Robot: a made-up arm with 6 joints.
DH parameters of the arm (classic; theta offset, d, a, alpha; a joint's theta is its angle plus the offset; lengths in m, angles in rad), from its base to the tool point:
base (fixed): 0.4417 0 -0.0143 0
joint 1: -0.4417 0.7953 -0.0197 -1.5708
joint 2: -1.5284 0 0.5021 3.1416
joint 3: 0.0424 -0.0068 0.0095 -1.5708
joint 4: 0 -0.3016 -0.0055 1.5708
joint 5: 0 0.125 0.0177 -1.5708
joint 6: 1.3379 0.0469 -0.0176 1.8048
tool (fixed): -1.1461 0.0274 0 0
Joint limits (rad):
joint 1: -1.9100..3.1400
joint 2: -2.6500..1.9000
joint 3: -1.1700..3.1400
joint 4: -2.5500..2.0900
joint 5: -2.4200..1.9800
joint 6: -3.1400..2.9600
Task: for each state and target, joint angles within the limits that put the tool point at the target. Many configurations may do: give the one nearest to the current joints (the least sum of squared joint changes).
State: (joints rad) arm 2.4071 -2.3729 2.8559 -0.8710 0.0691 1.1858
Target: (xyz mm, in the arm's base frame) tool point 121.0 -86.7 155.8
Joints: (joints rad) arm 2.0771 -2.6206 2.9771 -1.0482 0.1615 1.2641
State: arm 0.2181 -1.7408 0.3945 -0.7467 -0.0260 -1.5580
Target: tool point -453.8 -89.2 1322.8
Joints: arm -0.0222 -1.0947 0.7783 -0.7554 -0.0078 -1.5668
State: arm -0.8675 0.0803 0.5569 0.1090 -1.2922 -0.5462
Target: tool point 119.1 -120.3 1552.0
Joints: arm -0.1444 -0.1481 0.3035 0.6386 -1.2022 -0.5322
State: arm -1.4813 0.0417 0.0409 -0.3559 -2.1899 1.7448
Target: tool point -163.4 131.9 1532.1
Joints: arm -1.2157 -0.6659 0.5258 -0.1997 -2.1033 1.7256
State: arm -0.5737 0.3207 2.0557 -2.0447 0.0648 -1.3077
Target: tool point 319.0 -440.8 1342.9
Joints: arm -1.0365 0.6409 1.6798 -1.9209 0.0298 -1.2998
